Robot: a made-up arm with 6 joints.
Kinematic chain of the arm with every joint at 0, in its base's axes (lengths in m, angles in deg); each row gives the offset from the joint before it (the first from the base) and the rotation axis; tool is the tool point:
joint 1: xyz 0 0 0.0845 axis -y
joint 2: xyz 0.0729 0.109 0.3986 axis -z
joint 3: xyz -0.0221 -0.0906 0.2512 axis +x
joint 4: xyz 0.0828 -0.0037 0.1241 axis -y
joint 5: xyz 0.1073 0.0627 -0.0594 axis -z
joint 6: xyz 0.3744 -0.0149 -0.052 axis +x
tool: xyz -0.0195 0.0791 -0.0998
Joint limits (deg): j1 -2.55..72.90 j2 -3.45..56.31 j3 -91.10..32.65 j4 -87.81..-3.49 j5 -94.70..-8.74 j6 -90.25..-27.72
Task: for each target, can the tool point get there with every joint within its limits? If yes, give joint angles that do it. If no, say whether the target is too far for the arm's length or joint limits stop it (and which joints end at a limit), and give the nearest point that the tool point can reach.
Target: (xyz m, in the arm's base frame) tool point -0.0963 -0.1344 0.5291
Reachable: yes | joints 64.41 21.90 -70.76 -10.69 -64.66 -75.08
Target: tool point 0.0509 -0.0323 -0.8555
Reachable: no: joint limits stop it (at a limit: joint 1, joint 2, joint 3) | nearest point -0.3751 0.0342 -0.0813 | short by 0.886 m
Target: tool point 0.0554 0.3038 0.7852
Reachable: yes | joints 32.84 23.78 10.92 -20.37 -78.23 -78.31
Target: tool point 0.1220 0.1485 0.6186
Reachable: yes | joints 32.81 42.22 -9.57 -26.41 -70.53 -58.59
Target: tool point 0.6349 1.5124 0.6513
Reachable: no: too far | nearest point 0.3584 0.4535 0.7031 | short by 1.096 m
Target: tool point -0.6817 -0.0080 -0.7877
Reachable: no: joint limits stop it (at a limit: joint 1, joint 2, joint 3, joint 4) | nearest point -0.6014 0.0023 -0.1225 | short by 0.670 m
